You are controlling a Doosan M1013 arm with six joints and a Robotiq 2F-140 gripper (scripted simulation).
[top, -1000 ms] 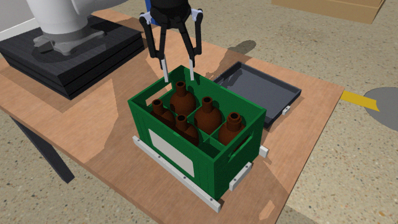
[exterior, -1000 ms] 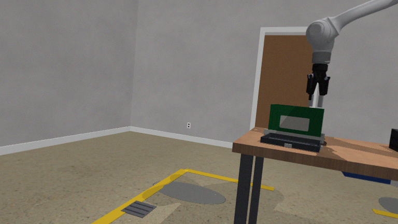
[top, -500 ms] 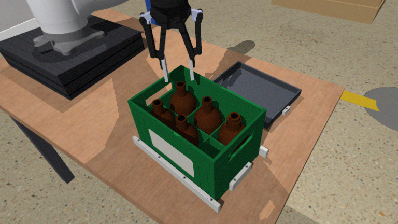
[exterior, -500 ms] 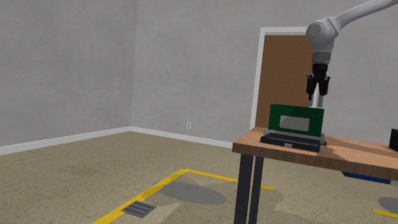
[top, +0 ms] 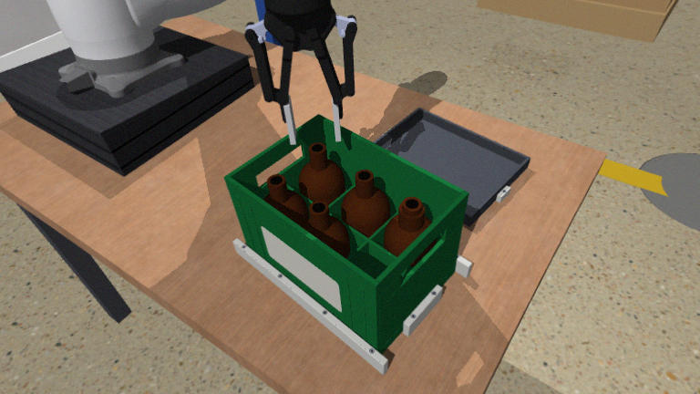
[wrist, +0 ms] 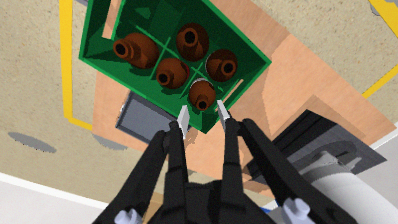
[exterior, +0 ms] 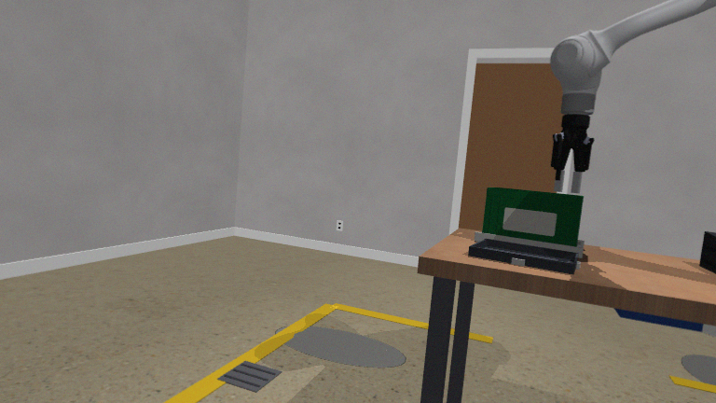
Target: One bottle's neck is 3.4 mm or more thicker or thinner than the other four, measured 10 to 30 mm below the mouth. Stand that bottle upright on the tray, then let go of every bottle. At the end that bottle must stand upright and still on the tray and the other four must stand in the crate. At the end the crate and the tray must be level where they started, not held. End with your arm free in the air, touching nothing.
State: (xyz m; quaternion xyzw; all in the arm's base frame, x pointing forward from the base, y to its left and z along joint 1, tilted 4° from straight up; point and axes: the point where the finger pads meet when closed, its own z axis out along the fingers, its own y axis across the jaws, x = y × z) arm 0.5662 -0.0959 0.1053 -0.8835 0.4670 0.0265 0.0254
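My gripper is now 13 cm above the crate, 8 cm short of it and 6 cm to the left of it. Also, from my hand: grey tray: 22 cm to the left, 20 cm below, 11 cm ahead.
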